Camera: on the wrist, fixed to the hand. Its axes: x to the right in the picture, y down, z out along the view.
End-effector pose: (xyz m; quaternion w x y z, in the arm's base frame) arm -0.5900 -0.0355 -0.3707 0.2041 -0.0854 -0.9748 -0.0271
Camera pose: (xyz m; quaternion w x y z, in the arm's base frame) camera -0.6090 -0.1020 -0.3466 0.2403 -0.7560 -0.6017 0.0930
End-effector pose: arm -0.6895 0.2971 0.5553 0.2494 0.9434 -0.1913 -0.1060
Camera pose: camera -0.6475 0.3539 0.5360 0.2905 0.5243 -0.7807 0.1766
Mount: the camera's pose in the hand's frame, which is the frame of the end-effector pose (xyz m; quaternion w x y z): 0.0165 -0.0684 -0.0204 0.6977 -0.0268 0.0830 0.7111
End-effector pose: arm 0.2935 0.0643 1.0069 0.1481 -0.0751 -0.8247 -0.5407
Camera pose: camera 0.2618 0.0174 0.9604 0.5542 -0.5979 -0.4952 -0.3003
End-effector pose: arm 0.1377 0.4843 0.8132 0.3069 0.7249 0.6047 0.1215
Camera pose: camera 0.0756 0.5116 0.7855 0.0970 0.9174 -0.0714 0.3794
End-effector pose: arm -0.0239 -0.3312 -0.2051 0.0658 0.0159 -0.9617 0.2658
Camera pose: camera -0.0334 -0.3794 -0.1507 0.0628 0.6965 0.6839 -0.2078
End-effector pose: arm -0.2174 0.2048 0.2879 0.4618 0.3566 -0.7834 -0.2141
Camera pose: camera -0.1801 0.1475 0.2617 0.5490 -0.3029 -0.7561 0.1876
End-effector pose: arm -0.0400 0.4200 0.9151 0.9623 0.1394 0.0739 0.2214
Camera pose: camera -0.0017 0.3731 0.8738 0.5116 0.1056 0.0264 0.8523
